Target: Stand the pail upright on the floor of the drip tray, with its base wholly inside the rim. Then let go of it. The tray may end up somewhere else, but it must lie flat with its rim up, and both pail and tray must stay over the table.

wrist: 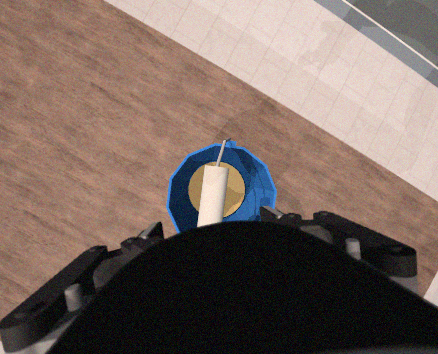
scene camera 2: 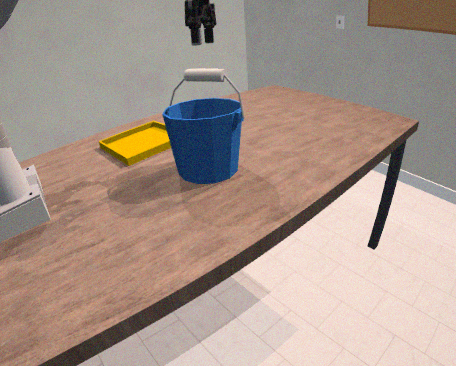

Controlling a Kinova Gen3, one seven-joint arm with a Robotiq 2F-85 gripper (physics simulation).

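Pixels of known places: gripper, between the fingertips: (scene camera 2: 203, 44); arm's base, origin of its link: (scene camera 2: 13, 194).
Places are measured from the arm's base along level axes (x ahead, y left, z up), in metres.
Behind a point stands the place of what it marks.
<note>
The blue pail (scene camera 2: 204, 145) @[x 0.404, y -0.277, z 0.036 m] (wrist: 175, 200) @[x 0.542, y -0.175, z 0.058 m] stands upright on the table. Its wire bail is raised, with the white grip (scene camera 2: 204, 75) @[x 0.472, y -0.220, z 0.178 m] (wrist: 213, 192) @[x 0.492, y -0.228, z 0.192 m] above the opening. The yellow drip tray (scene camera 2: 140, 142) @[x 0.458, y 0.121, z -0.064 m] lies flat with its rim up, behind and to the left of the pail in the scene view; the pail hides its right end. The tray does not show in the wrist view. My gripper (scene camera 2: 202, 43) @[x 0.488, y -0.208, z 0.253 m] (wrist: 212, 225) @[x 0.488, y -0.208, z 0.253 m] is open and empty. It hangs above the white grip, apart from it, with the fingers either side of the grip in the wrist view.
The wooden table (scene camera 2: 320, 130) @[x 0.914, y -0.314, z -0.068 m] (wrist: 75, 100) @[x 0.872, y -0.296, z -0.068 m] has its front edge beyond the pail in the wrist view, with tiled floor past it. The robot's white base (scene camera 2: 22, 200) @[x 0.014, y -0.067, z 0.003 m] stands at the table's left in the scene view.
</note>
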